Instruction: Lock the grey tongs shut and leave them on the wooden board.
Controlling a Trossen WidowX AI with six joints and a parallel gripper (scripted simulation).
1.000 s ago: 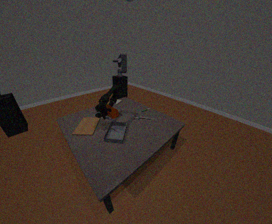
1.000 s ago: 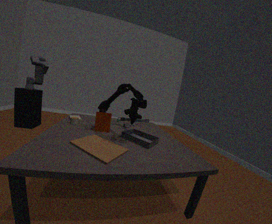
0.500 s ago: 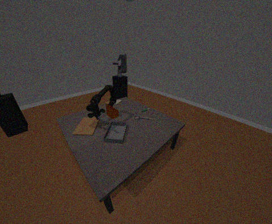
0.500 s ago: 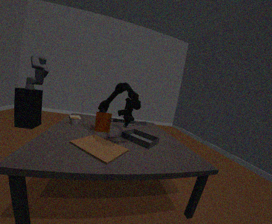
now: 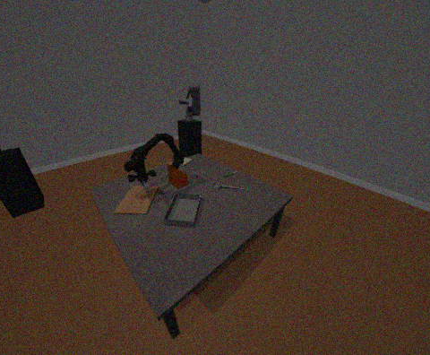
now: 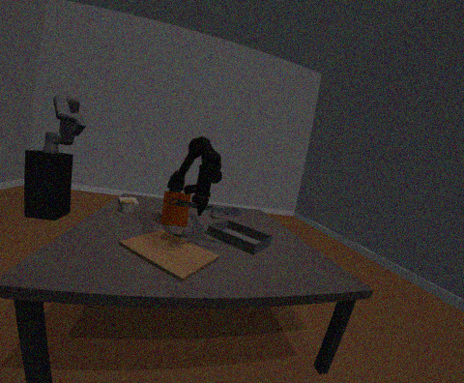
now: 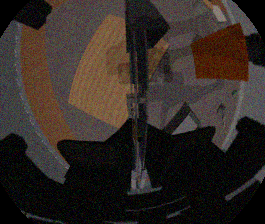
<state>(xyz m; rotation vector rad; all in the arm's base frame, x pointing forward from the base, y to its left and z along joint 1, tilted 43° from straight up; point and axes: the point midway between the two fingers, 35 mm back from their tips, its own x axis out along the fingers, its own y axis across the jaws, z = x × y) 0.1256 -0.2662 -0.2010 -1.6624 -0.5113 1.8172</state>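
Right now my gripper tip is 16 cm above the wooden board, 11 cm past it and 3 cm to the left of it. Also, from my gripper tip: pale object (46 cm to the left, 41 cm behind, 13 cm below); then roasting tin (26 cm ahead, 16 cm to the left, 14 cm below).
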